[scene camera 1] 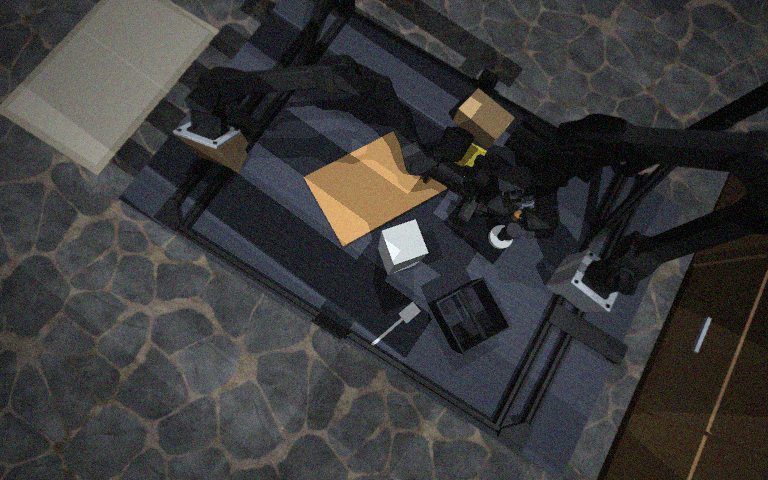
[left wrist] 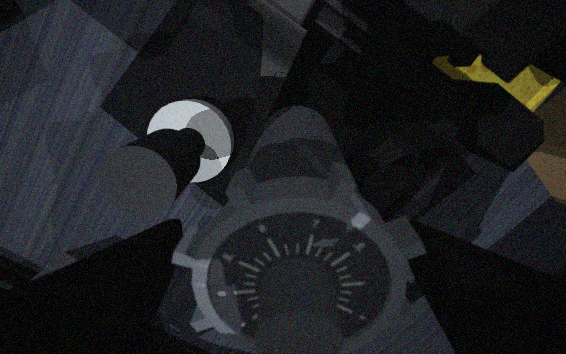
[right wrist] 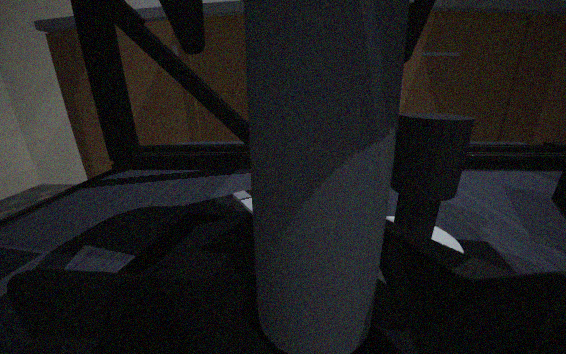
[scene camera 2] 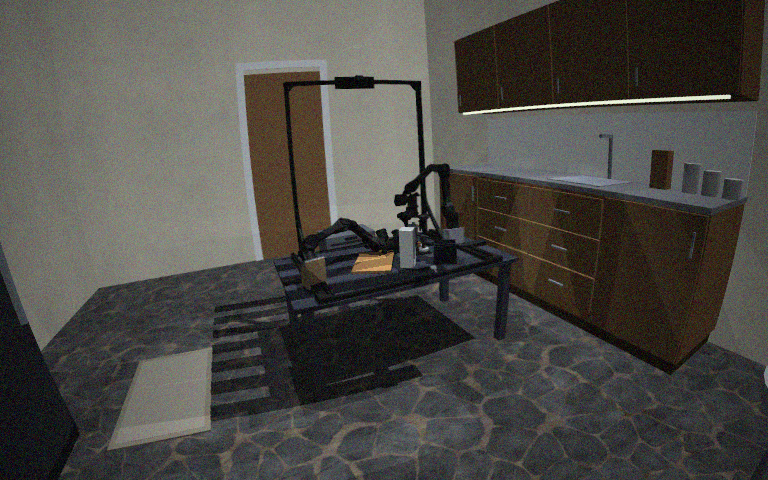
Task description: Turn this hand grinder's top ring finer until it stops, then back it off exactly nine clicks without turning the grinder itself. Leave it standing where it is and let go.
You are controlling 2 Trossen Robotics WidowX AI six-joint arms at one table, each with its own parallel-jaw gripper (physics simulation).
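Frame: origin at the left arm's base, x down, y ahead, z right, level; centimetres.
Seen in the pictures: left gripper, between the fingertips: (left wrist: 293, 230) (right wrist: 320, 58); right gripper, between the fingertips: (right wrist: 313, 225); left arm's base, origin of its link: (scene camera 1: 598, 279) (scene camera 2: 453, 228); right arm's base, origin of its link: (scene camera 1: 208, 130) (scene camera 2: 311, 263).
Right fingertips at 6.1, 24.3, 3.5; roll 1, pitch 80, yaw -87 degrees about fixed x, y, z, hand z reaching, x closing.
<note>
Pixels of each thing's top centre, then the offset from my right fingertips to it, as dx, dy, dz. "spot": a spot on its surface instead.
- hand grinder, a spot on its surface: (right wrist: 320, 175) spot: -3.8, +3.5, -0.3
- orange mat, centre of its top: (scene camera 1: 376, 182) (scene camera 2: 374, 260) +2.9, +29.0, -15.0
- white box, centre of its top: (scene camera 1: 404, 241) (scene camera 2: 406, 228) -15.6, +13.4, -26.2
- cardboard box, centre of its top: (scene camera 1: 486, 113) -1.6, +18.5, +15.7
- black tray, centre of its top: (scene camera 1: 473, 315) (scene camera 2: 444, 242) -5.6, -7.4, -27.0
- yellow piece, centre of its top: (scene camera 1: 462, 151) +1.4, +17.4, +5.0
- small white tool, centre of its top: (scene camera 1: 394, 325) +4.2, +3.5, -39.2
The hand grinder (right wrist: 320, 175) stands upright at the right of the table; its grey body fills the middle of the right wrist view. Its top ring (left wrist: 295, 201), notched and marked with ticks, shows from above in the left wrist view. My right gripper (scene camera 1: 484, 188) (scene camera 2: 387, 245) is shut on the grinder's body from the side. My left gripper (scene camera 1: 520, 205) (scene camera 2: 407, 216) is open and hangs above the ring without touching it. In scene camera 1 the arms hide most of the grinder.
A white plate (scene camera 1: 497, 239) (left wrist: 176, 116) lies close beside the grinder. An orange mat (scene camera 1: 368, 186), a white box (scene camera 1: 403, 245), a cardboard box (scene camera 1: 484, 116), a black tray (scene camera 1: 470, 314), a yellow piece (scene camera 1: 473, 154) and a small white tool (scene camera 1: 403, 316) are also on the table.
</note>
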